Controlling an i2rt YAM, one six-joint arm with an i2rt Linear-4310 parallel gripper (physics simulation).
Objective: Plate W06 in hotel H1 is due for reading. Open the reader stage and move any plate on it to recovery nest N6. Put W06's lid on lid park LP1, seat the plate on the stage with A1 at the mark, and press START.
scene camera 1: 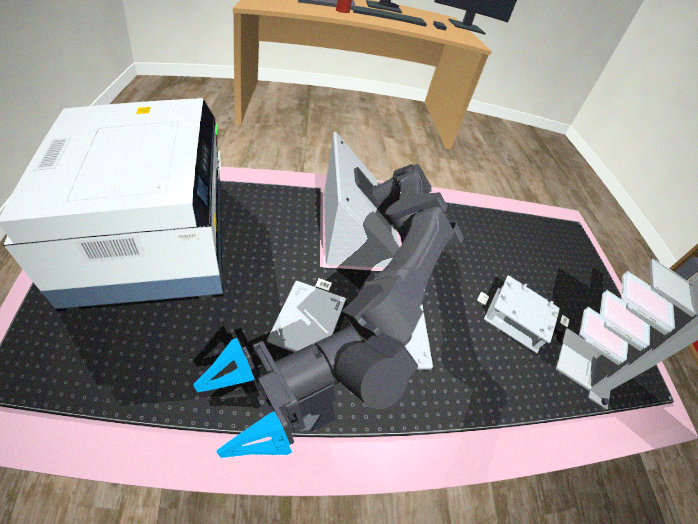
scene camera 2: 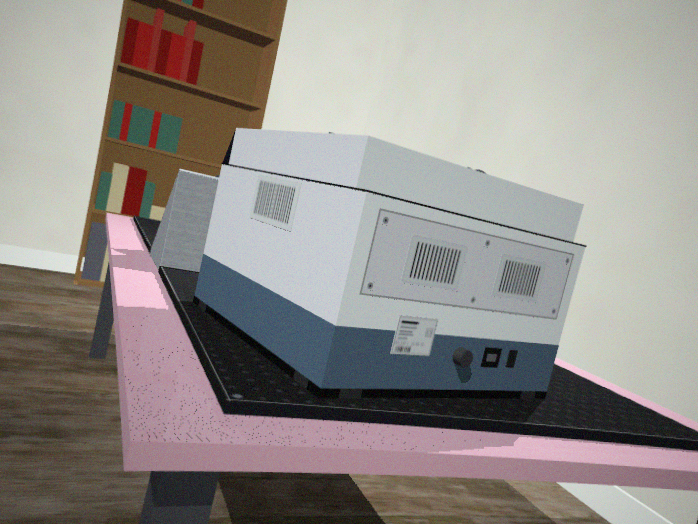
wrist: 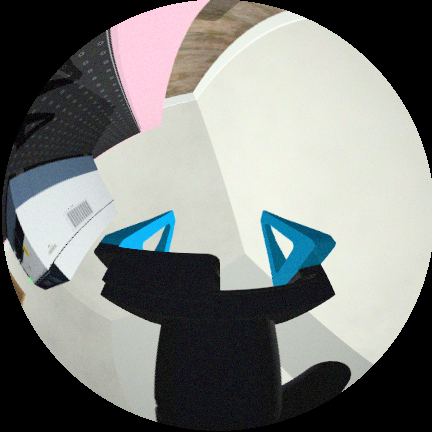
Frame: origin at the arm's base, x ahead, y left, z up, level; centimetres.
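Seen in the pictures: gripper, fingertip midpoint: (scene camera 1: pixel 205 419) (wrist: pixel 217 214); arm's base, link origin: (scene camera 1: pixel 375 200).
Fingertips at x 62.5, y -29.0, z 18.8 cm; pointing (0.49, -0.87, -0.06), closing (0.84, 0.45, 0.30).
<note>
Offsets run from my fingertips to a thing's middle. Level surfaces: height alone.
The white and blue reader {dx -48.8, dy -28.9, dz -12.4 cm} (scene camera 1: pixel 112 191) (scene camera 2: pixel 281 242) (wrist: pixel 62 200) stands at the left of the bench in scene camera 1. Its front is nearly edge-on and no extended stage shows. My gripper (scene camera 1: pixel 206 420) (wrist: pixel 217 214) is open and empty, with blue fingers apart, above the front edge of the bench, right of and in front of the reader. Several pink-topped plates, one of them this plate {dx -21.0, dy +81.1, dz -6.7 cm} (scene camera 1: pixel 624 319), are stacked in a hotel {dx -18.6, dy +84.4, dz -4.5 cm} (scene camera 1: pixel 648 350) at the far right. Which is W06 cannot be read. A raised white nest {dx -32.0, dy +66.1, dz -22.6 cm} (scene camera 1: pixel 524 309) stands left of the hotel; its labels are too small to read.
A flat white holder {dx -29.4, dy +13.0, dz -25.5 cm} (scene camera 1: pixel 298 321) lies behind the wrist, and another white plate-like holder {dx -26.8, dy +33.5, dz -25.4 cm} (scene camera 1: pixel 422 352) is partly hidden by the arm. A slanted grey panel (scene camera 1: pixel 333 225) stands beside the arm base. The black mat {dz -26.4 cm} (scene camera 1: pixel 270 225) lies on the pink bench {dz -27.7 cm} (scene camera 1: pixel 360 468).
</note>
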